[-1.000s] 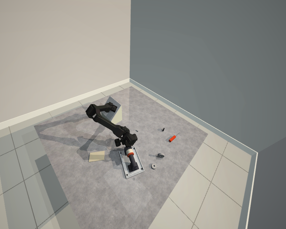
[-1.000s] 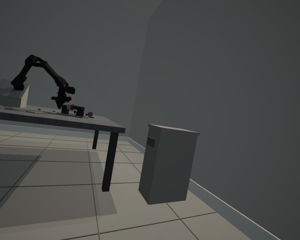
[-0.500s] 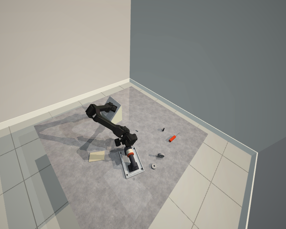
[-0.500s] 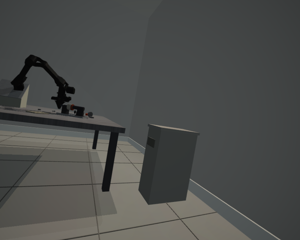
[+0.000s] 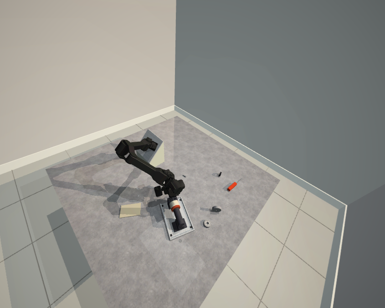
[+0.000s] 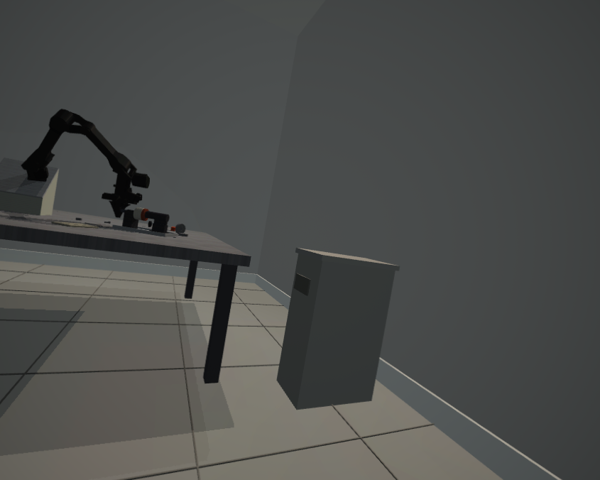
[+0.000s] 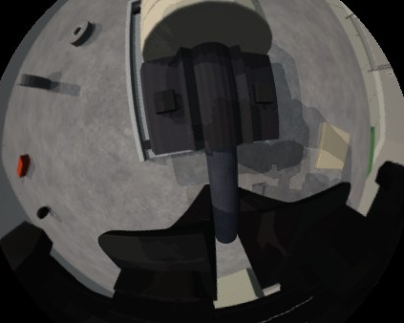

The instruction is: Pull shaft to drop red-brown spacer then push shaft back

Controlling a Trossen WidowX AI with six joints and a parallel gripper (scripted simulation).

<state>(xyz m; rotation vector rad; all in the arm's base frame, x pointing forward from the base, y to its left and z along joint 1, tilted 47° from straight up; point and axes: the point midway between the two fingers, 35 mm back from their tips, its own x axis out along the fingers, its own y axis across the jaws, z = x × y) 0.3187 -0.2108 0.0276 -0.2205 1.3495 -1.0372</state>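
Now: the dark shaft 60 mm ahead of my gripper tip, 30 mm to the right of it and 30 mm above it. From my gripper tip the other things lie so: black piece: 170 mm ahead, 410 mm to the left, 30 mm below; then beige card: 130 mm behind, 220 mm to the right, 40 mm below; then red-brown spacer: 100 mm ahead, 60 mm to the right, 30 mm above.
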